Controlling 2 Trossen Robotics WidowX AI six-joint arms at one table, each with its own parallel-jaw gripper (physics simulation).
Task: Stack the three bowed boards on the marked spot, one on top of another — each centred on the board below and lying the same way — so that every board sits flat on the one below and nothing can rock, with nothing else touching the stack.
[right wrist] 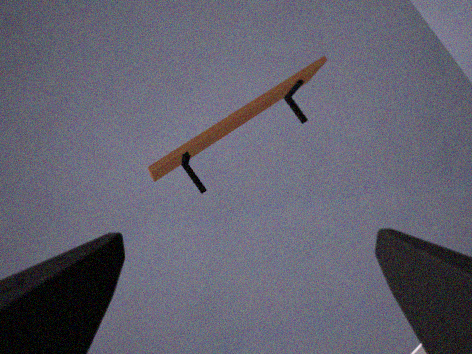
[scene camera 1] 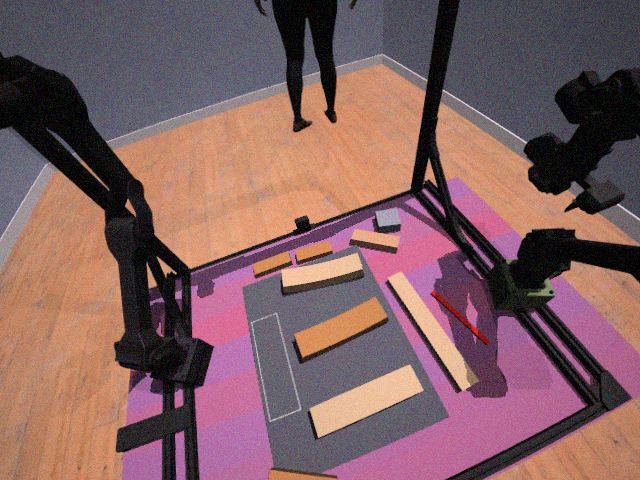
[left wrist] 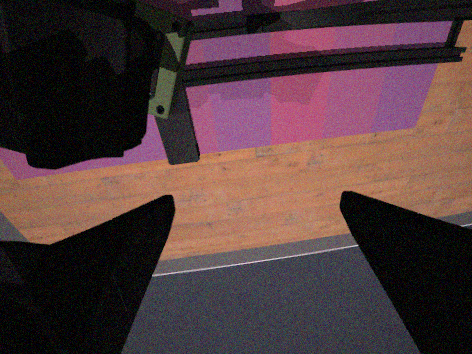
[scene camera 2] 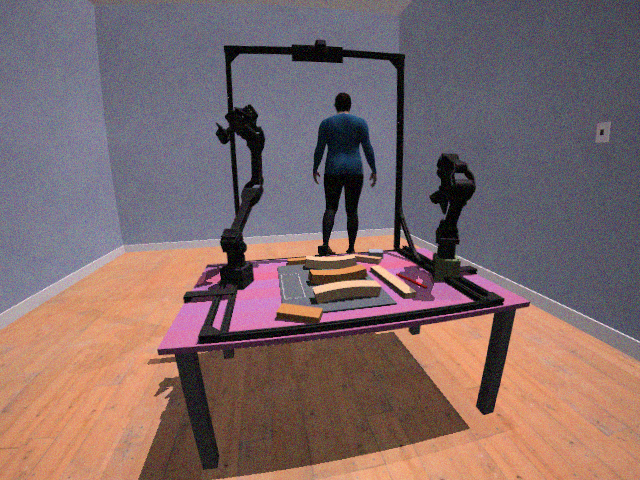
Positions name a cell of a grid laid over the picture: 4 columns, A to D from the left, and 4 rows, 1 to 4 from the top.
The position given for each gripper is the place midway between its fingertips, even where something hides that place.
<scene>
The left gripper (scene camera 1: D2) is open and holds nothing. The right gripper (scene camera 2: B1) is open, holding nothing. A long pale plank (scene camera 1: C4) rests on the table. Also in view: a white outlined rectangle (scene camera 1: B4).
The left gripper also shows in the left wrist view (left wrist: C3). The right gripper is seen too in the right wrist view (right wrist: C3). The white outlined rectangle shows as well in scene camera 2 (scene camera 2: B3). The right wrist view does not show the long pale plank: it is out of frame. The left wrist view misses the long pale plank: it is out of frame.
</scene>
